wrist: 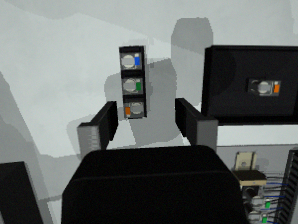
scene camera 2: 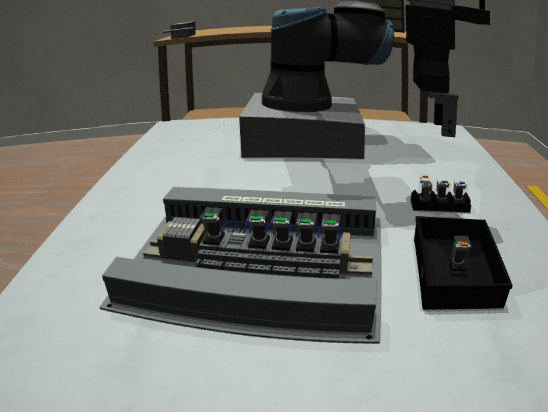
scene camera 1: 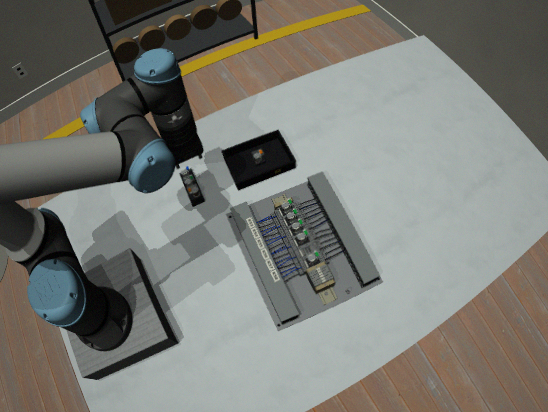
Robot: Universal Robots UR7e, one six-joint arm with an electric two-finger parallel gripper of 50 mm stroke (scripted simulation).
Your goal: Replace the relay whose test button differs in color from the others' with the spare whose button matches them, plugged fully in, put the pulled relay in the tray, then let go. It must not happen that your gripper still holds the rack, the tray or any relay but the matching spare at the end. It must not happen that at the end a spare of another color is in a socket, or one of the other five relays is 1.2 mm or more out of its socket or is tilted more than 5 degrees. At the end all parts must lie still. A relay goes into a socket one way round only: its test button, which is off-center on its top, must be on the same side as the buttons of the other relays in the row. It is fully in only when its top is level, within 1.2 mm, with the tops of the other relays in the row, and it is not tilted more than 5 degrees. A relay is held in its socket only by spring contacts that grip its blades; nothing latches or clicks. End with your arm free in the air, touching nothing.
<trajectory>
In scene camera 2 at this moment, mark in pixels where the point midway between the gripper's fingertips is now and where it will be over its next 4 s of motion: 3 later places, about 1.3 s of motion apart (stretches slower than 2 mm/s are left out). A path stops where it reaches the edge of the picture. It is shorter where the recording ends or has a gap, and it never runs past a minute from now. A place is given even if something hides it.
The gripper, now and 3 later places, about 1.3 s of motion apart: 444, 130; 440, 122; 444, 128; 447, 136
</trajectory>
